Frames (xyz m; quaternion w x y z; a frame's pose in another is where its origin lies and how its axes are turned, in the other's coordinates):
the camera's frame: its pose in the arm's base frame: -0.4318 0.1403 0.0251 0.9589 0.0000 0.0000 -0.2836
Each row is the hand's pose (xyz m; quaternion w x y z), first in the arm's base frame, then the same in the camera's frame.
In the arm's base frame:
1: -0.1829 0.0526 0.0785 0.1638 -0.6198 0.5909 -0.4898
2: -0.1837 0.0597 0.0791 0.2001 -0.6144 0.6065 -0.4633
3: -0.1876 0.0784 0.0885 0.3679 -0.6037 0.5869 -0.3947
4: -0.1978 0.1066 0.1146 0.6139 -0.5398 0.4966 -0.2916
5: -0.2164 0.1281 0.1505 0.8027 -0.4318 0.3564 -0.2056
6: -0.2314 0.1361 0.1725 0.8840 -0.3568 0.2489 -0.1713
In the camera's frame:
1: 0.2566 0.0618 0.0534 0.2960 -0.7619 0.3908 -0.4232
2: 0.2520 0.0673 0.0540 0.3233 -0.7612 0.4073 -0.3875
3: 0.2386 0.0809 0.0634 0.4647 -0.7453 0.3916 -0.2741
4: 0.2147 0.0990 0.0895 0.6714 -0.6585 0.3231 -0.1055
5: 0.1874 0.1069 0.1254 0.8280 -0.5151 0.2193 0.0305
6: 0.1704 0.1055 0.1474 0.8963 -0.4127 0.1375 0.0864

